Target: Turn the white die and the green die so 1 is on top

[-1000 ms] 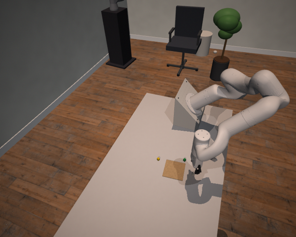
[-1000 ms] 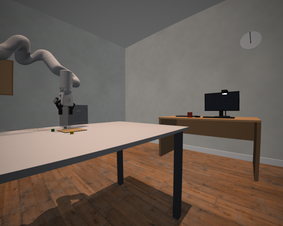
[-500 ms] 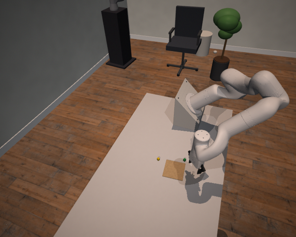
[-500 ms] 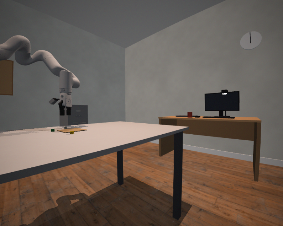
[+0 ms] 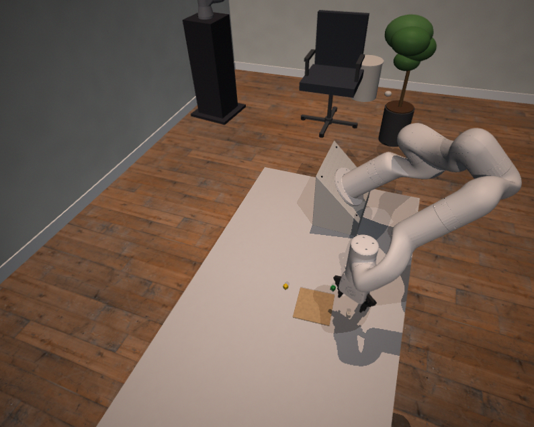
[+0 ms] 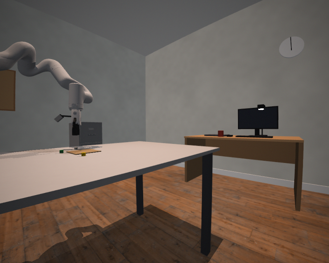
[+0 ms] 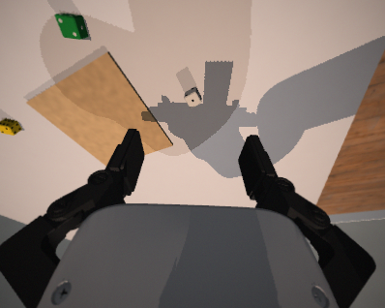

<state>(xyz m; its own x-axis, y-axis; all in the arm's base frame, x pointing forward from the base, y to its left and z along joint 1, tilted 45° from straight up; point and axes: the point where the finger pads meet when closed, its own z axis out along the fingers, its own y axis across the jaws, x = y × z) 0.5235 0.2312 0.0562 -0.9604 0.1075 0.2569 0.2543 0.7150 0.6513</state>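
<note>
The white die lies 9 cm below my hand. Also, from my hand: mat: 2 cm ahead, 13 cm to the right, 10 cm below; then yellow die: 1 cm behind, 27 cm to the right, 9 cm below; then green die: 9 cm behind, 10 cm to the right, 9 cm below.
</note>
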